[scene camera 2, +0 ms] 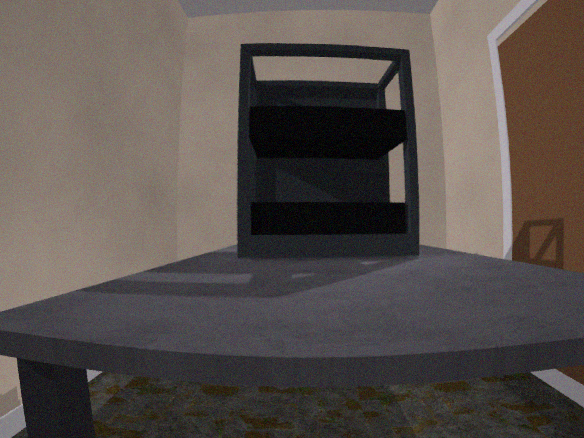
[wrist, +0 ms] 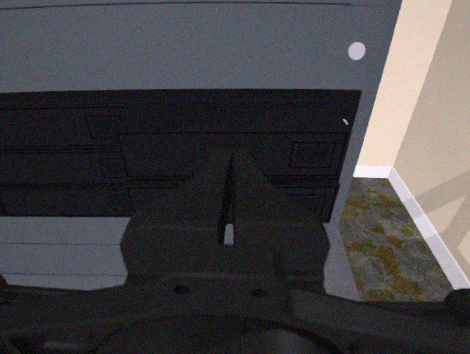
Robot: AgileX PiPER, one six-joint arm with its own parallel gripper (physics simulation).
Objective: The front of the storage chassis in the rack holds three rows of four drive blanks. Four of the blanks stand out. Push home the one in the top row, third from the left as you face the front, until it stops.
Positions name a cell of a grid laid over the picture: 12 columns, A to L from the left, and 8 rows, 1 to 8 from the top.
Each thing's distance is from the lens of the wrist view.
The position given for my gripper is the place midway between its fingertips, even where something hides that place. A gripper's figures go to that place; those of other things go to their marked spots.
my gripper (wrist: F4): 0.14 m
rack (wrist: C3): 0.17 m
